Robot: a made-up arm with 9 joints. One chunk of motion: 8 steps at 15 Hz.
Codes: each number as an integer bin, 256 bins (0 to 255) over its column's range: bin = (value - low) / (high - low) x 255, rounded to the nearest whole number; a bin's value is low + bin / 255 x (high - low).
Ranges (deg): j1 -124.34..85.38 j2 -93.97..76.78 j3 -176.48..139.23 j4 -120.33..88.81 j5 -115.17..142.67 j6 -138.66..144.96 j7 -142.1..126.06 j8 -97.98..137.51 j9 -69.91..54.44
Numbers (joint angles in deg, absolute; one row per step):
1: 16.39 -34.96 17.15 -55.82 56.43 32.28 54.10 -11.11 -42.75
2: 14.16 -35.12 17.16 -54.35 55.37 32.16 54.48 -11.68 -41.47
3: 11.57 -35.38 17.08 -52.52 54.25 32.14 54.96 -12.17 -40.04
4: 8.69 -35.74 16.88 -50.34 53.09 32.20 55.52 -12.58 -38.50
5: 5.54 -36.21 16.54 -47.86 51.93 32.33 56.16 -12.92 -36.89
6: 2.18 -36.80 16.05 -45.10 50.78 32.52 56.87 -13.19 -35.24
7: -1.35 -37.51 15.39 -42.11 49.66 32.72 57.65 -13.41 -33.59
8: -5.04 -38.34 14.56 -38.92 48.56 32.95 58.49 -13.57 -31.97
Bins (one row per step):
1: 171 88 156 79 170 154 187 94 56
2: 168 88 156 80 169 154 187 93 58
3: 165 87 156 83 168 154 187 93 61
4: 162 87 156 85 166 154 188 92 64
5: 158 86 156 88 165 154 189 92 68
6: 154 85 156 92 164 154 189 92 71
7: 150 84 155 95 163 154 190 92 74
8: 145 83 154 99 162 154 191 91 78

